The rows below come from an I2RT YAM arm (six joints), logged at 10 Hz.
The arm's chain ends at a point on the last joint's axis. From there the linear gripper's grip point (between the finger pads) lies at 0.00 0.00 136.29 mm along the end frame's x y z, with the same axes.
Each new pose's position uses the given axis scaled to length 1; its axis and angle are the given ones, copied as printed.
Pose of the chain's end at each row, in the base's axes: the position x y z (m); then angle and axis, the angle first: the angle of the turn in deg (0 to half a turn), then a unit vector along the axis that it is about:
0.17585 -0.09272 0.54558 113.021 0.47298 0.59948 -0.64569
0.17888 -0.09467 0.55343 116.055 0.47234 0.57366 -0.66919
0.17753 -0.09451 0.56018 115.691 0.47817 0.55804 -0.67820
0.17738 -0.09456 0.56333 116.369 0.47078 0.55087 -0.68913
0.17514 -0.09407 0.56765 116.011 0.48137 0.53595 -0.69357
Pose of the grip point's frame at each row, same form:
0.19315 -0.22543 0.57132 113.021 0.47298 0.59948 -0.64569
0.18712 -0.22780 0.58141 116.055 0.47234 0.57366 -0.66919
0.18271 -0.22718 0.59096 115.691 0.47817 0.55804 -0.67820
0.18079 -0.22677 0.59627 116.369 0.47078 0.55087 -0.68913
0.17533 -0.22591 0.60219 116.011 0.48137 0.53595 -0.69357

